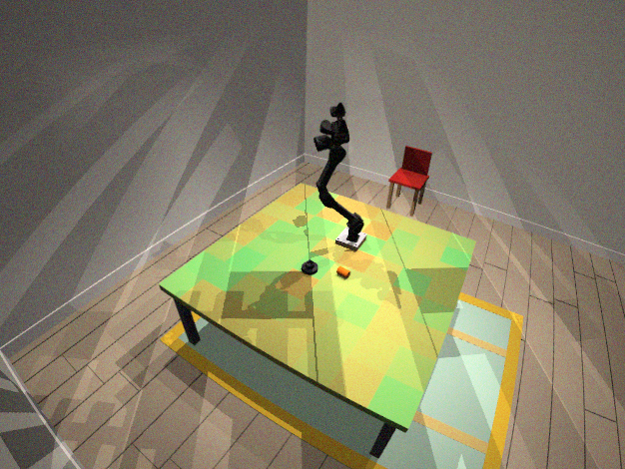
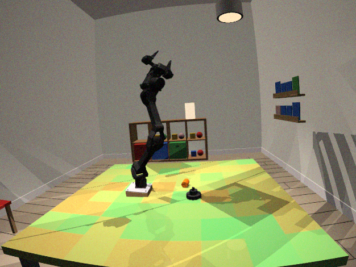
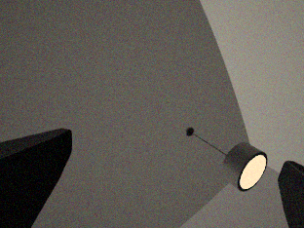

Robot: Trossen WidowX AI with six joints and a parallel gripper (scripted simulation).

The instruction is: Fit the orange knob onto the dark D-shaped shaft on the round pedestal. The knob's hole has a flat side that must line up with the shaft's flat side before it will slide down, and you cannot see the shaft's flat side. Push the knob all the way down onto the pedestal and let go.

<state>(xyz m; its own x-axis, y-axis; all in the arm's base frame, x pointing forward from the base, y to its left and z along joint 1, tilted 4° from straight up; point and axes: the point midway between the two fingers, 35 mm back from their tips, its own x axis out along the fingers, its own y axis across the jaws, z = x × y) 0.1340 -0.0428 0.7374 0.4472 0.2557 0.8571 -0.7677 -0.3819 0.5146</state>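
My gripper tip is now 770 mm above the knob, 90 mm to the right of it and 80 mm short of it. Also, from my gripper tip: pedestal (760 mm below, 100 mm ahead, 80 mm to the right).
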